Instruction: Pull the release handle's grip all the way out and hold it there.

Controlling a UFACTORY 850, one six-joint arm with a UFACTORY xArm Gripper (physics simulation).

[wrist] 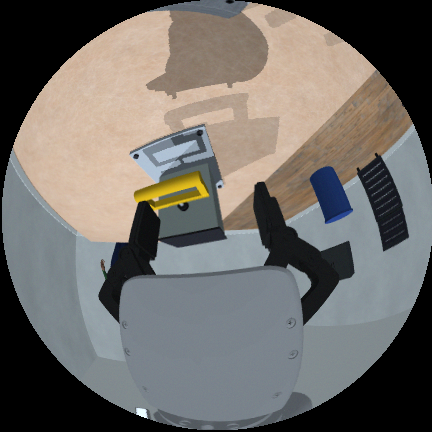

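The release handle's yellow grip [170, 186], a bar with a frame-like bracket, sits on a grey-green housing [200, 217] left of the middle of the wrist view. The housing is fixed to a light metal base plate [212, 150] with dark bolts. My gripper [200, 201] is open and nothing is between its fingers. Its left fingertip appears right at the near left end of the yellow grip and overlaps it in the view; whether they touch I cannot tell. Its right finger is well to the right of the housing.
The base stands on a tan table top [100, 100] that casts shadows show on. To the right are a wooden floor [345, 120], a blue cylinder [331, 195], a black slatted rack [367, 177] and a dark panel [344, 260]. A metal edge [200, 7] shows at the top.
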